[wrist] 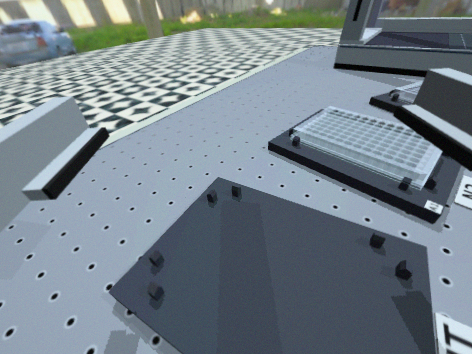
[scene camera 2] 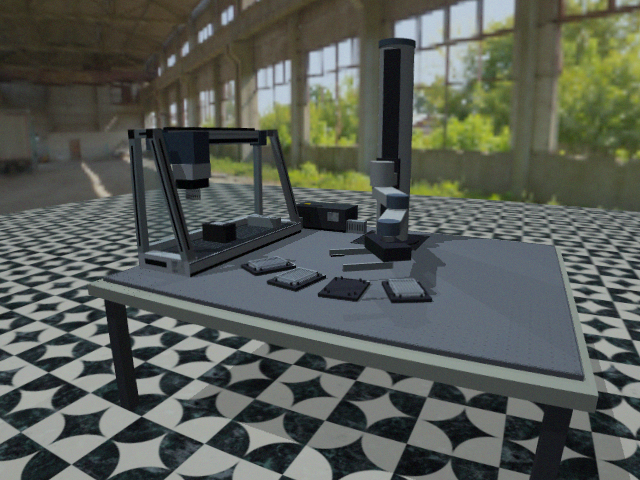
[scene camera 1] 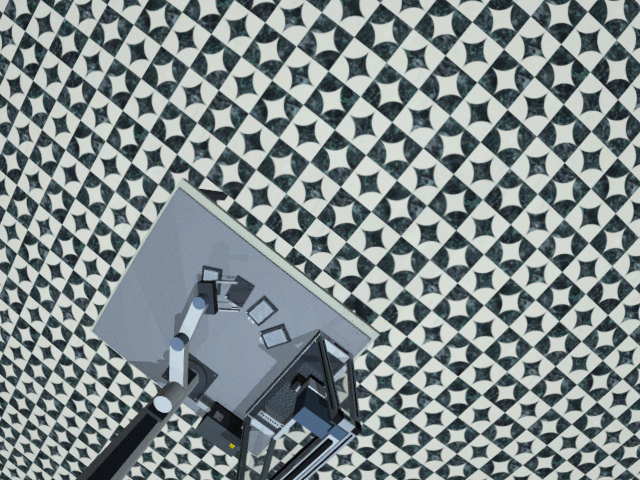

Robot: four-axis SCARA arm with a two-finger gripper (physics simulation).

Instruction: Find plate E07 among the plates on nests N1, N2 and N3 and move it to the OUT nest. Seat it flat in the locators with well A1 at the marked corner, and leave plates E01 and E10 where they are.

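Pixels of known places: gripper, between the fingertips: [wrist: 249,104] [scene camera 2: 335,259] [scene camera 1: 238,296]; arm's base, origin of its link: [scene camera 1: 190,374].
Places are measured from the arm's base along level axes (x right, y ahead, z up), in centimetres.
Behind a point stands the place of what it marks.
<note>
My gripper [scene camera 1: 237,296] {x -5.0, y 75.6, z 11.6 cm} [scene camera 2: 337,260] {x -5.0, y 75.6, z 11.6 cm} [wrist: 249,104] {x -5.0, y 75.6, z 11.6 cm} is open and empty, above the table on the arm's side of the OUT nest. The OUT nest [scene camera 1: 241,290] {x -6.5, y 74.5, z 2.5 cm} [scene camera 2: 343,289] {x -7.5, y 75.2, z 2.5 cm} [wrist: 250,280] {x -8.5, y 73.5, z 2.5 cm} is a dark, bare base with small locators; part of its label shows in the wrist view. A clear plate [scene camera 1: 261,311] {x 10.5, y 72.5, z 3.9 cm} [scene camera 2: 297,276] {x 9.1, y 74.0, z 3.8 cm} [wrist: 370,145] {x 8.6, y 70.7, z 3.7 cm} sits on the neighbouring nest, whose label starts with N. Another clear plate [scene camera 1: 274,336] {x 26.2, y 64.3, z 3.4 cm} [scene camera 2: 269,265] {x 24.3, y 66.9, z 3.5 cm} [wrist: 412,93] {x 25.3, y 68.6, z 3.9 cm} is on the nest beyond it. A third plate [scene camera 1: 210,274] {x -26.7, y 71.0, z 4.0 cm} [scene camera 2: 405,287] {x -25.1, y 68.9, z 3.8 cm} is on the nest across OUT. No plate numbers are readable.
A framed pipetting machine [scene camera 1: 281,392] {x 52.0, y 37.8, z 6.2 cm} [scene camera 2: 188,258] {x 45.7, y 84.5, z 7.8 cm} [wrist: 385,62] {x 45.0, y 74.7, z 3.4 cm} stands at one end of the table [scene camera 2: 491,330] {x -51.9, y 84.3, z 1.3 cm}. A dark box [scene camera 1: 219,426] {x 35.3, y -4.9, z 12.8 cm} [scene camera 2: 325,215] {x 35.7, y -3.5, z 9.1 cm} is beside it. The arm's column [scene camera 2: 397,113] {x -3.0, y 7.7, z 58.1 cm} rises behind the gripper.
</note>
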